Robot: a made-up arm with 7 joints.
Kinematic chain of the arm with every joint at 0, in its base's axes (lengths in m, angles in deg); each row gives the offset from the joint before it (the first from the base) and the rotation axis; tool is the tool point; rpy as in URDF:
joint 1: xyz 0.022 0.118 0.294 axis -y
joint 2: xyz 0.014 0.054 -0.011 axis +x
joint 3: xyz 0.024 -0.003 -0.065 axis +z
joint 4: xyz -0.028 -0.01 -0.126 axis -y
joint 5: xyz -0.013 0 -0.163 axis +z
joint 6: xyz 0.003 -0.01 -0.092 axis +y
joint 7: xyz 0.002 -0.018 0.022 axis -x
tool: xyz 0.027 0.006 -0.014 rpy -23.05 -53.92 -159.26
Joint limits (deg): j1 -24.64..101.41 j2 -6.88..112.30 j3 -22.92..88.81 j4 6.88..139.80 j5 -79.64..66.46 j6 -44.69..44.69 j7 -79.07..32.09
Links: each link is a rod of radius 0.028 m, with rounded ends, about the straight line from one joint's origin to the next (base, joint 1, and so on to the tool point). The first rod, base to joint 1, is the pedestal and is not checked.
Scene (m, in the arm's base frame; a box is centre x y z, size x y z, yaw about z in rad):
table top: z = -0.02
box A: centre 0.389 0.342 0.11 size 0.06 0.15 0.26 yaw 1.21
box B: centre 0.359 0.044 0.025 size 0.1 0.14 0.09 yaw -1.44
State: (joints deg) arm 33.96 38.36 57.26 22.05 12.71 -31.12 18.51
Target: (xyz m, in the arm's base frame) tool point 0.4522 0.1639 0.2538
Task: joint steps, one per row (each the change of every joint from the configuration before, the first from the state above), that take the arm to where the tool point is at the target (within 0.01 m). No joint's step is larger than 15 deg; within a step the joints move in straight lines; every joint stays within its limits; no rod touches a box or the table.
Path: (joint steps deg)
1: 13.49 -1.63 4.22 13.52 -0.35 13.11 -7.34
2: 13.49 -1.64 4.21 13.52 -0.36 13.11 -7.34
3: 13.49 -1.63 4.22 13.53 -0.35 13.11 -7.34
4: 13.49 -1.64 4.22 13.52 -0.36 13.12 -7.34
5: 13.49 -1.63 4.22 13.52 -0.35 13.11 -7.34
6: -6.08 -6.81 -5.92 -14.30 -0.46 -13.36 7.72
7: -6.07 -6.80 -5.92 -14.30 -0.45 -13.35 7.72
8: -6.08 -6.81 -5.91 -14.29 -0.46 -13.36 7.72
9: -6.08 -6.80 -5.92 -14.30 -0.46 -13.35 7.72
10: -6.08 -6.81 -5.91 -14.30 -0.45 -13.35 7.72

